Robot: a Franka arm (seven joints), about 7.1 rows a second.
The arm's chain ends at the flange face. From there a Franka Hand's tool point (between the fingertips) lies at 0.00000 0.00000 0.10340 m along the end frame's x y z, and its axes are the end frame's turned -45 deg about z.
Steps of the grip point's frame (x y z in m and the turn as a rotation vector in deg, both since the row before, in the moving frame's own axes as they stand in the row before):
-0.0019, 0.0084, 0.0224, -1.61, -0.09, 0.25
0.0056, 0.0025, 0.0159, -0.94, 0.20, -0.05
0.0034, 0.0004, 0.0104, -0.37, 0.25, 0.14
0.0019, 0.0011, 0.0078, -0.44, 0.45, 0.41
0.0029, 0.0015, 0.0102, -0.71, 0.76, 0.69
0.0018, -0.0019, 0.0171, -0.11, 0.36, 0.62
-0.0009, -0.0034, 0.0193, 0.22, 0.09, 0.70
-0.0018, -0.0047, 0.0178, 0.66, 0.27, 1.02
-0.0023, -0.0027, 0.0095, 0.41, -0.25, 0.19
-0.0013, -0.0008, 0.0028, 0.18, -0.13, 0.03
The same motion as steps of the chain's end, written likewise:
0.0027, 0.0051, 0.0224, -1.20, 1.07, 0.25
0.0043, -0.0031, 0.0159, -0.52, 0.81, -0.05
0.0019, -0.0023, 0.0104, -0.08, 0.44, 0.14
0.0010, -0.0006, 0.0078, 0.01, 0.63, 0.41
0.0012, -0.0009, 0.0102, 0.04, 1.04, 0.69
-0.0007, -0.0023, 0.0171, 0.18, 0.33, 0.62
-0.0029, -0.0014, 0.0193, 0.22, -0.09, 0.70
-0.0041, -0.0009, 0.0178, 0.66, -0.28, 1.02
-0.0027, -0.0001, 0.0095, 0.11, -0.47, 0.19
-0.0011, 0.0004, 0.0028, 0.04, -0.22, 0.03

